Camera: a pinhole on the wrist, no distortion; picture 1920 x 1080 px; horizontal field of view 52.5 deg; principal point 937.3 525.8 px. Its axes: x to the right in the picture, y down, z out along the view. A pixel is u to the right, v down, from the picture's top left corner.
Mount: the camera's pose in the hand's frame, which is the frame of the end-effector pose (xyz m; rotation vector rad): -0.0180 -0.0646 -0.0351 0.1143 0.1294 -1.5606
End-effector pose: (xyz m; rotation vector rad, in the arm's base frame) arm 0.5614 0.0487 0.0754 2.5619 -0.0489 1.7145
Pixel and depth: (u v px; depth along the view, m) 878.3 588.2 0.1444
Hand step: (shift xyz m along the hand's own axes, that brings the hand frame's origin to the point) -0.0119 -0.0826 0.1082
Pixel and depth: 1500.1 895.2 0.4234
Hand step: 0.0673 -0.2504 0.3635
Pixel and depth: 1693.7 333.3 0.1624
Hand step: -0.0320 -0.1522 0.1157
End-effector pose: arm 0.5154 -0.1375 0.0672 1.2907 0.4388 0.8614
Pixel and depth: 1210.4 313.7 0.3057
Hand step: -0.0480 -0.1545 0.2606
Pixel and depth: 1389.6 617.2 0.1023
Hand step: -0.0120 -0.1039 0.0622
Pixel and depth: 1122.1 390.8 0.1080
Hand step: -0.0243 -0.0915 0.0701
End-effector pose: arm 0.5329 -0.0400 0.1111 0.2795 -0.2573 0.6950
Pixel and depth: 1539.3 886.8 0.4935
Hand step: 0.0794 -0.2910 0.4280
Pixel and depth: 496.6 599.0 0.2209
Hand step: -0.0078 -0.0493 0.1908
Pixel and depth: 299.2 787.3 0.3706
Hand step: 0.0348 -0.0015 0.3494
